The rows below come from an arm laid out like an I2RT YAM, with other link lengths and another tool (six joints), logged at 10 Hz.
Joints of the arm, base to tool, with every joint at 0 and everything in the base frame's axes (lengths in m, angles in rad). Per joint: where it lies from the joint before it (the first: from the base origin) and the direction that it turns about. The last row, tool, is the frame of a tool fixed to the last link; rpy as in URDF.
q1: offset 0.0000 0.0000 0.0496 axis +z
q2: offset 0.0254 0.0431 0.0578 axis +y
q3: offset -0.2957 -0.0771 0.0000 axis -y
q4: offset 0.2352 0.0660 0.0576 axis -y
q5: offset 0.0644 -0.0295 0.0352 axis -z
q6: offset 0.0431 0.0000 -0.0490 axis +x
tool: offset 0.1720 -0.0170 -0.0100 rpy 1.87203 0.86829 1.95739
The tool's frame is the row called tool.
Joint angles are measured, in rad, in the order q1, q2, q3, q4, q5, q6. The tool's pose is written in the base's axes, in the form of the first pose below.
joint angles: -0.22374, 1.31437, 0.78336, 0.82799, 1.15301, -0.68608
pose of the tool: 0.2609 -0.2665 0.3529 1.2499 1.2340 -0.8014
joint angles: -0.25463, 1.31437, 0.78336, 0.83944, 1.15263, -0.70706
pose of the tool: 0.2522 -0.2743 0.3548 1.2657 1.2203 -0.8354
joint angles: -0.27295, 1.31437, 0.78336, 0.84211, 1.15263, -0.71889
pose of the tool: 0.2471 -0.2789 0.3554 1.2752 1.2155 -0.8575
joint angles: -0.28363, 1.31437, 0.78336, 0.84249, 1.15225, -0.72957
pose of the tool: 0.2441 -0.2815 0.3557 1.2792 1.2163 -0.8741
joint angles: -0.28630, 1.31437, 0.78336, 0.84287, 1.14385, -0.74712
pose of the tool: 0.2451 -0.2820 0.3566 1.2680 1.2291 -0.8872
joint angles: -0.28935, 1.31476, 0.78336, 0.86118, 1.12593, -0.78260
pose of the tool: 0.2473 -0.2822 0.3608 1.2435 1.2404 -0.9023
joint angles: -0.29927, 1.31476, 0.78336, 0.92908, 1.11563, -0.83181
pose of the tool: 0.2438 -0.2835 0.3716 1.2307 1.2066 -0.9119
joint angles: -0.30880, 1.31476, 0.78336, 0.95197, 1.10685, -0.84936
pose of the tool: 0.2417 -0.2852 0.3757 1.2253 1.1941 -0.9188
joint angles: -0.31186, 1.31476, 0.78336, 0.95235, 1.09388, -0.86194
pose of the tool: 0.2434 -0.2856 0.3771 1.2110 1.2041 -0.9269
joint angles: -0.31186, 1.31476, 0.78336, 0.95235, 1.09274, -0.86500
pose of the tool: 0.2436 -0.2856 0.3772 1.2090 1.2063 -0.9292
